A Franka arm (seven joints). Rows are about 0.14 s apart.
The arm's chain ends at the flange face. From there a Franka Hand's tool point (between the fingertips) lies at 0.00 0.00 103.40 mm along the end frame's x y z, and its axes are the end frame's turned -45 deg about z.
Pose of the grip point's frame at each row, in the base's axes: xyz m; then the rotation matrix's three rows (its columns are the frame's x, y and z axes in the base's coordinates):
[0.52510 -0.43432 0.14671], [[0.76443 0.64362 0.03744], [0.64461 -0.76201 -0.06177], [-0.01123 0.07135 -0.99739]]
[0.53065 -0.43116 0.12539], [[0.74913 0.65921 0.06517], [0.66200 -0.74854 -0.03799], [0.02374 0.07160 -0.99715]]
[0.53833 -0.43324 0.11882], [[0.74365 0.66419 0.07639], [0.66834 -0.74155 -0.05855], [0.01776 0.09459 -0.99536]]
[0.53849 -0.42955 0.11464], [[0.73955 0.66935 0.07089], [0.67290 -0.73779 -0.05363], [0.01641 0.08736 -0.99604]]
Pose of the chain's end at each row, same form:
[0.52123 -0.42793 0.24984], [[0.99564 -0.08543 0.03744], [-0.08301 -0.99463 -0.06177], [0.04251 0.05839 -0.99739]]
[0.52391 -0.42723 0.22850], [[0.99585 -0.06358 0.06517], [-0.06119 -0.99740 -0.03799], [0.06742 0.03384 -0.99715]]
[0.53043 -0.42719 0.22174], [[0.99549 -0.05619 0.07639], [-0.05177 -0.99694 -0.05855], [0.07944 0.05433 -0.99536]]
[0.53116 -0.42400 0.21763], [[0.99624 -0.04964 0.07089], [-0.04588 -0.99751 -0.05363], [0.07338 0.05017 -0.99604]]

